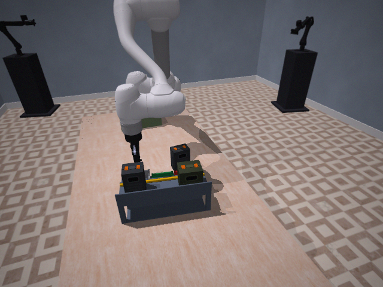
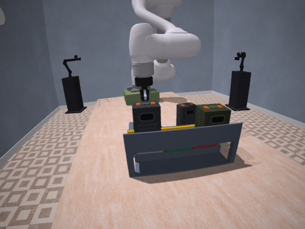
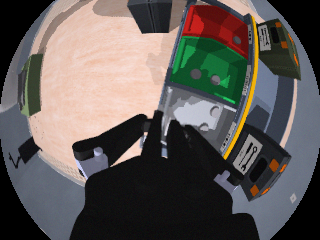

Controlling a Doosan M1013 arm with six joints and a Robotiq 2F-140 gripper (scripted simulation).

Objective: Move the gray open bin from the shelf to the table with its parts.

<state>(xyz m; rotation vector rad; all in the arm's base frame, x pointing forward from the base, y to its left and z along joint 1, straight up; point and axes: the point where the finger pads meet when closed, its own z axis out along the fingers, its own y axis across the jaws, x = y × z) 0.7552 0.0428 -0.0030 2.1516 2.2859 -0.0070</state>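
My hand is 8 cm short of the gray open bin and 3 cm above it. Also, from my hand: yellow rail 13 cm ahead, 12 cm to the left, 2 cm above; black bin 18 cm ahead, 7 cm above; green bin 8 cm ahead, 12 cm to the left, 5 cm below.
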